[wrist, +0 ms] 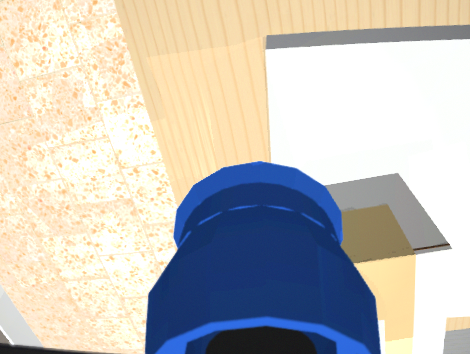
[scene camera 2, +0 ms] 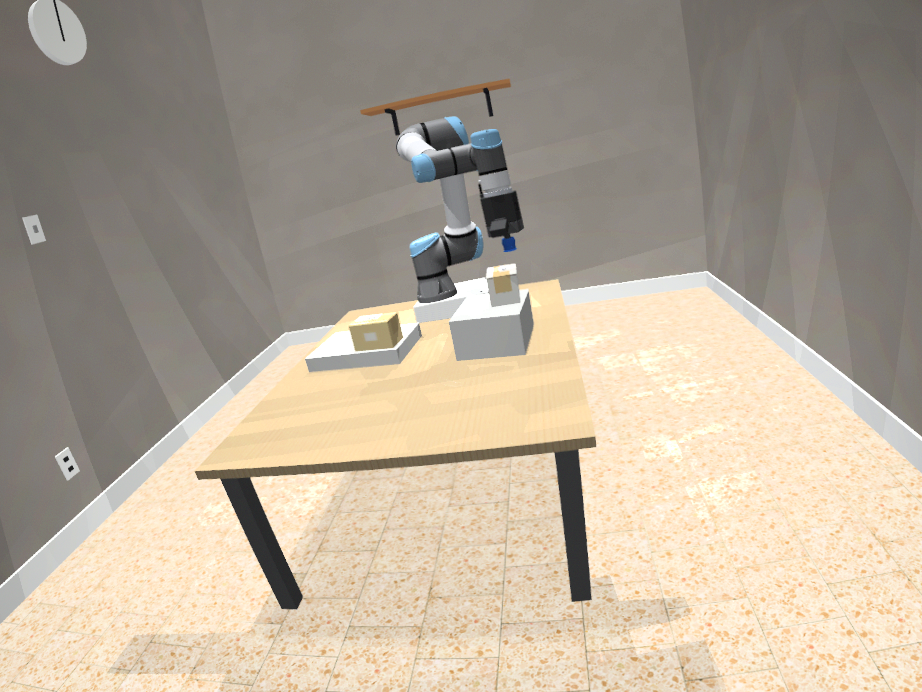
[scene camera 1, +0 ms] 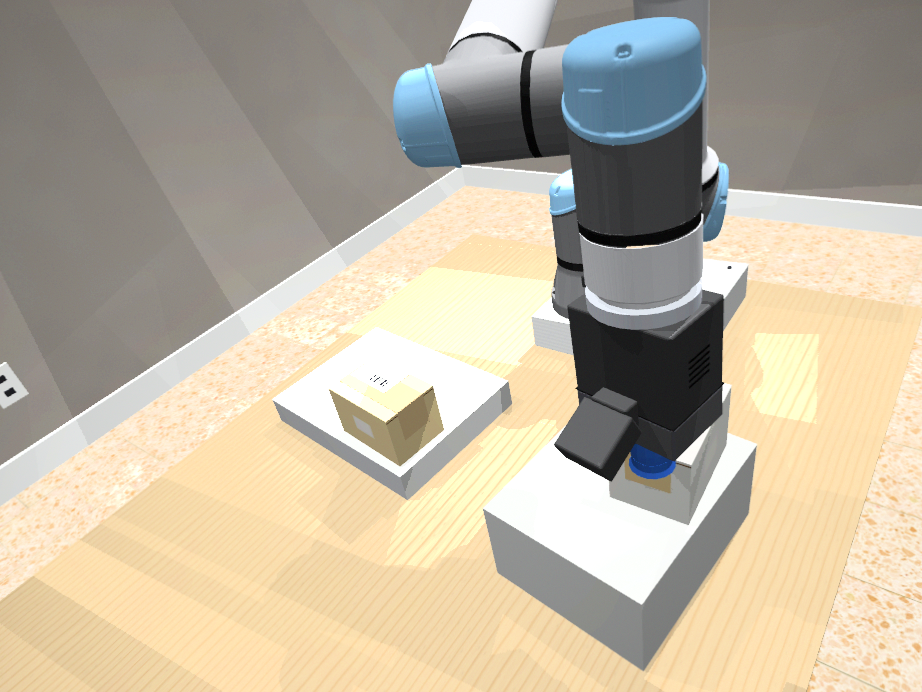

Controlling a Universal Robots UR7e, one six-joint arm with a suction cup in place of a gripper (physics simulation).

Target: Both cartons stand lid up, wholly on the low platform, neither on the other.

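Places are measured from the arm's base along level axes (x back, y down, z right), in metres.
Where they show: hand, its tool point: (wrist: 257, 239) (scene camera 2: 510, 250) (scene camera 1: 652, 462); arm's base, origin of its link: (scene camera 2: 437, 297).
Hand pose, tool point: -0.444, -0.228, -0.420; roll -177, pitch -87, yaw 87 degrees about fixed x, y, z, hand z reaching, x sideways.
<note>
Each offset is from my tool point to the top centre of the thing, as dx, dy, dz. Level surfaces: height alone.
A brown carton @[+0.018, +0.160, +0.465] (scene camera 1: 372, 428) (scene camera 2: 376, 332) stands upright, taped lid up, on the low white platform @[+0.069, +0.245, +0.551] (scene camera 1: 465, 379) (scene camera 2: 335, 362), near its front corner. A white carton with tan tape @[+0.138, +0.083, +0.073] (scene camera 1: 702, 480) (scene camera 2: 503, 284) (wrist: 420, 225) stands upright on the taller white block @[+0.098, +0.173, +0.110] (scene camera 1: 562, 513) (scene camera 2: 487, 336) (wrist: 350, 105). My gripper, a blue suction cup (scene camera 1: 652, 467) (scene camera 2: 508, 245) (wrist: 259, 200), is open and holds nothing. It hangs above the white carton, with a gap between them in scene camera 2. The arm hides much of that carton's top in scene camera 1.
The robot's base plinth (scene camera 1: 551, 332) (scene camera 2: 431, 310) stands at the back of the wooden table @[dy +0.293] (scene camera 1: 335, 581) (scene camera 2: 417, 409). The taller block is beside the low platform, with a stretch of table between them. A wall shelf (scene camera 2: 439, 96) hangs behind the arm.
</note>
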